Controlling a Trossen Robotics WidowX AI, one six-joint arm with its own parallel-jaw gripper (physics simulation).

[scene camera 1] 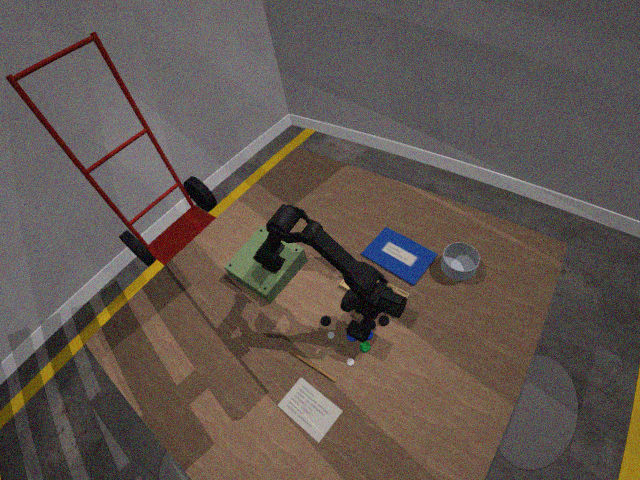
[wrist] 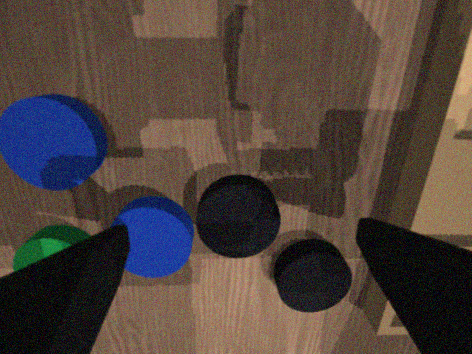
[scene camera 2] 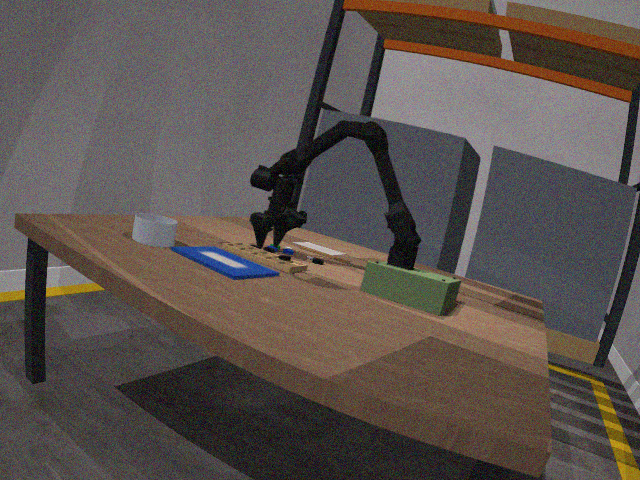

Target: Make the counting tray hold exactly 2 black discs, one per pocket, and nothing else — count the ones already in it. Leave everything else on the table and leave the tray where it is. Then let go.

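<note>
My gripper [scene camera 1: 361, 331] [scene camera 2: 268, 247] [wrist: 245, 232] is open, pointing down just above the table beside the tray. In the wrist view two black discs, a nearer one [wrist: 313, 275] and a farther one [wrist: 239, 216], lie apart on the wood between the spread fingers, not gripped. The wooden counting tray [scene camera 2: 296, 268] [wrist: 442, 200] is to their right in the wrist view; the arm hides much of it in scene view 1, and its pockets' contents cannot be made out. Black discs also show left of the gripper [scene camera 1: 325, 320] and right of it [scene camera 1: 383, 320] in scene view 1.
Two blue discs [wrist: 50, 140] [wrist: 155, 242] and a green disc [scene camera 1: 364, 346] [wrist: 42, 250] lie by the left finger. White pieces [scene camera 1: 330, 335] [scene camera 1: 350, 362], a thin stick [scene camera 1: 313, 367], a paper [scene camera 1: 310, 409], a blue folder [scene camera 1: 376, 246] [scene camera 2: 253, 269] and a round bowl [scene camera 1: 460, 268] [scene camera 2: 154, 231] are around.
</note>
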